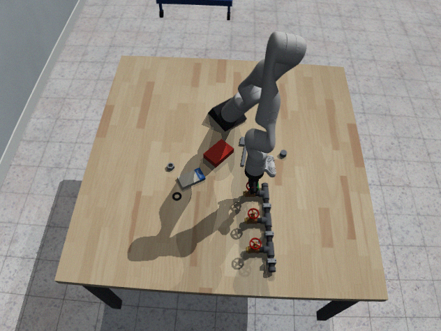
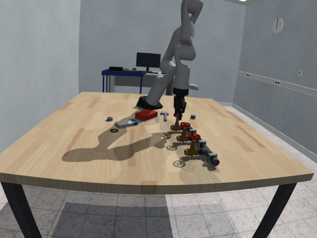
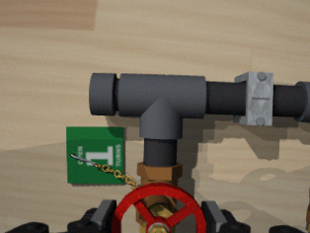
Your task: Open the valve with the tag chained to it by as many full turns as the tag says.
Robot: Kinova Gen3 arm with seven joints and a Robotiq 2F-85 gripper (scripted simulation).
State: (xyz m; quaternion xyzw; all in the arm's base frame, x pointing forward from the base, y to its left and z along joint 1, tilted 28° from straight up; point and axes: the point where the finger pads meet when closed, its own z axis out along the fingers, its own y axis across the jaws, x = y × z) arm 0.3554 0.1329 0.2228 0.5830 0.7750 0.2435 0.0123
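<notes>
The green tag lies 6 cm behind my hand and 9 cm below it. Also, from my hand: red block: 16 cm behind, 19 cm to the right, 7 cm below; grey hammer: 23 cm behind, 9 cm to the right, 8 cm below.
</notes>
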